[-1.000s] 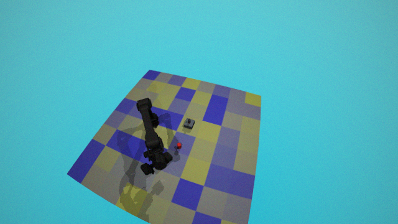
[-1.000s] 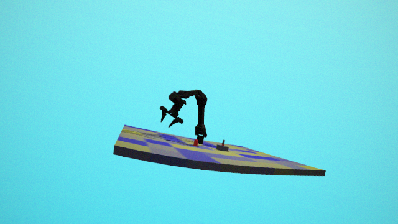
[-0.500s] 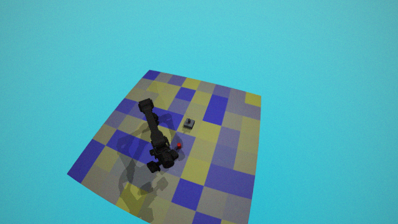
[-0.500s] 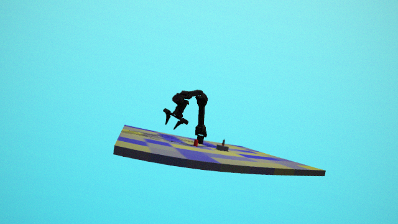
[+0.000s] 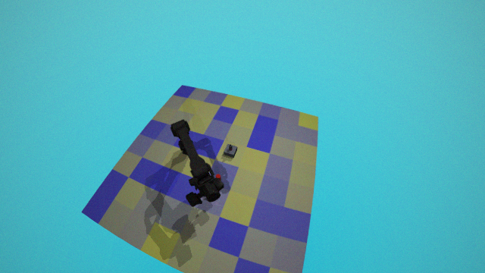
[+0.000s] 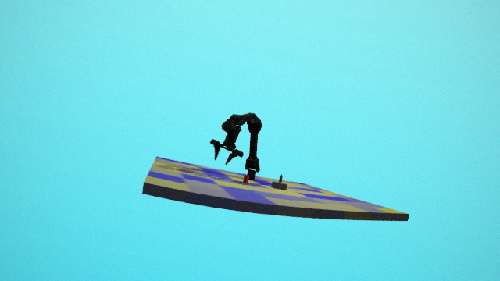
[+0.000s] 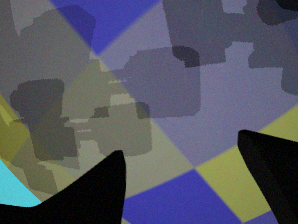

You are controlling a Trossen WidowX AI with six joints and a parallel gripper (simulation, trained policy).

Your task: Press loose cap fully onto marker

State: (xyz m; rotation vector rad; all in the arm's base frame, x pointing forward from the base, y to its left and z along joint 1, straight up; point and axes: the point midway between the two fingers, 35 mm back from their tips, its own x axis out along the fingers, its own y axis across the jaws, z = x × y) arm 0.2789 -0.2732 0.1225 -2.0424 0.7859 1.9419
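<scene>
Right now my gripper tip is 16 cm to the right of the red cap and 6 cm above it. From my gripper tip the other things lie so: grey holder block 37 cm to the left, 7 cm below.
</scene>
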